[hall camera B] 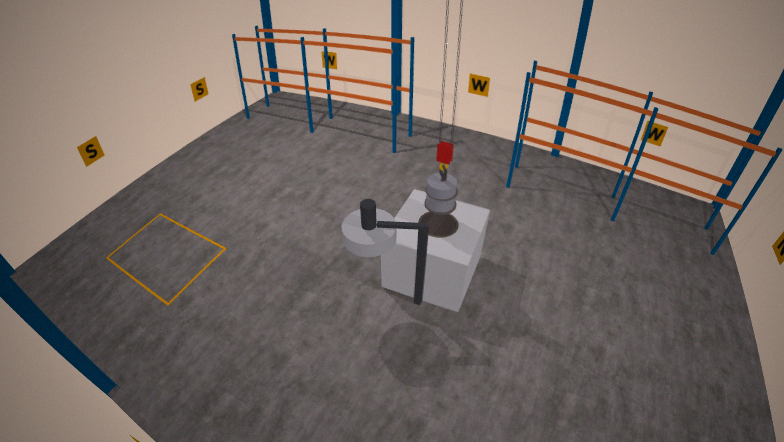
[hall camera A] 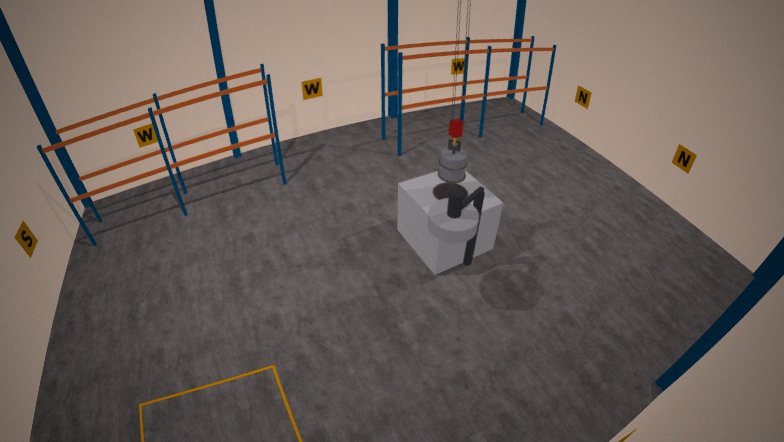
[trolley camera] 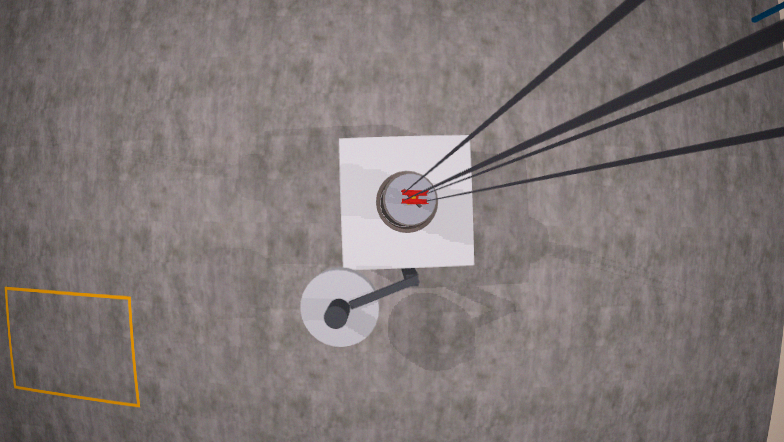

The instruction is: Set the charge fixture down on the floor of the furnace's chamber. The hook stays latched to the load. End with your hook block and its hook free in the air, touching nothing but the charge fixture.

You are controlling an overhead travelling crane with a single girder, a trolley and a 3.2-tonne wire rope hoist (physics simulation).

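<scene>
The charge fixture (hall camera A: 452, 165) (hall camera B: 440, 194) (trolley camera: 396, 209), a grey flanged cylinder, hangs roughly upright above the white furnace block (hall camera A: 415, 219) (hall camera B: 445, 274) (trolley camera: 356, 241). My hook (hall camera A: 454, 141) (hall camera B: 443, 169), under the red hook block (hall camera A: 455, 127) (hall camera B: 444, 152) (trolley camera: 414, 193), is latched to its top. The round dark chamber opening (hall camera A: 445, 192) (hall camera B: 438, 226) lies below the fixture. In the trolley view the fixture covers most of the opening and sits a little right of and above its centre; the brown rim (trolley camera: 379, 203) shows at left and below. The chamber floor is hidden.
The round lid (hall camera A: 443, 226) (hall camera B: 362, 241) (trolley camera: 356, 329) is swung aside on a dark arm (hall camera A: 472, 196) (hall camera B: 403, 225) (trolley camera: 384, 293) beside the furnace. Orange-beamed racks (hall camera A: 214, 142) (hall camera B: 581, 97) stand by the W wall. A yellow floor outline (hall camera A: 207, 385) (hall camera B: 196, 232) (trolley camera: 134, 351) lies farther off.
</scene>
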